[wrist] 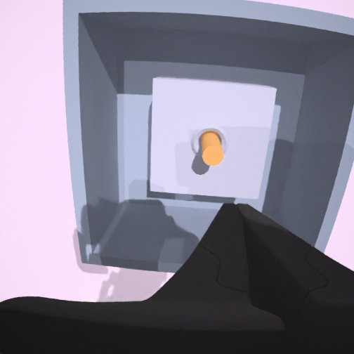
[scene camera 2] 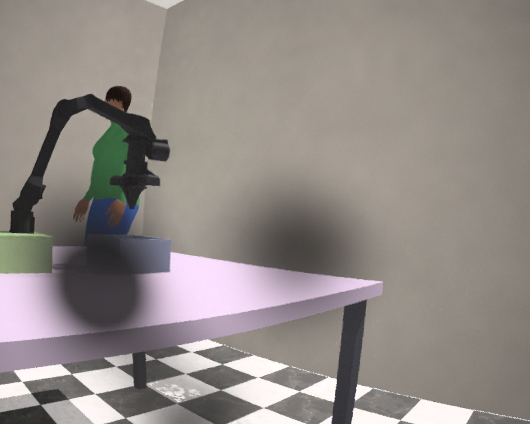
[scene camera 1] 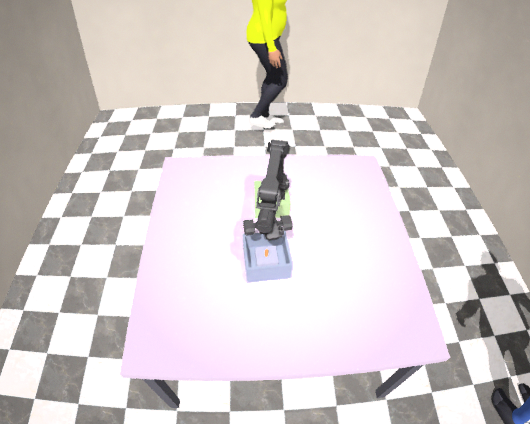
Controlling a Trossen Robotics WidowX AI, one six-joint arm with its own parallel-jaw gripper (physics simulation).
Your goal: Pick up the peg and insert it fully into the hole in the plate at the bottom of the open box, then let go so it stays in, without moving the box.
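Where they show: gripper, fingertip midpoint: (scene camera 2: 131, 209); arm's base, origin of the base link: (scene camera 2: 21, 232).
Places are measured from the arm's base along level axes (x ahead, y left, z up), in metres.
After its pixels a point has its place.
Note:
The orange peg (scene camera 1: 266, 253) {x 0.337, y -0.055, z -0.022 m} (wrist: 212, 149) stands in the hole of the pale plate (scene camera 1: 260, 259) {x 0.357, y -0.081, z -0.039 m} (wrist: 175, 105), with its upper part sticking out above the plate. How deep it sits cannot be told. The plate lies on the bottom of the open blue-grey box (scene camera 1: 268, 273) {x 0.426, y -0.046, z -0.042 m} (scene camera 2: 145, 255) {x 0.341, y -0.149, z -0.045 m} (wrist: 73, 150). My gripper (scene camera 2: 132, 207) {x 0.340, y -0.054, z 0.084 m} (wrist: 233, 215) is shut with nothing between its fingers. It points down and hangs above the box, clear of the rim and apart from the peg. In the wrist view its fingertips show below the peg. In scene camera 1 the arm hides the fingertips.
A green block-like object (scene camera 1: 285, 204) {x 0.058, y 0.033, z -0.005 m} (scene camera 2: 27, 254) {x -0.007, y -0.114, z -0.048 m} stands on the pink table (scene camera 1: 340, 300) {x 0.525, y 0.259, z -0.097 m} (scene camera 2: 240, 295) {x 0.378, y -0.510, z -0.097 m}, near the arm's base and behind the box. The box walls rise around the plate on all sides. People stand on the floor beyond the table.

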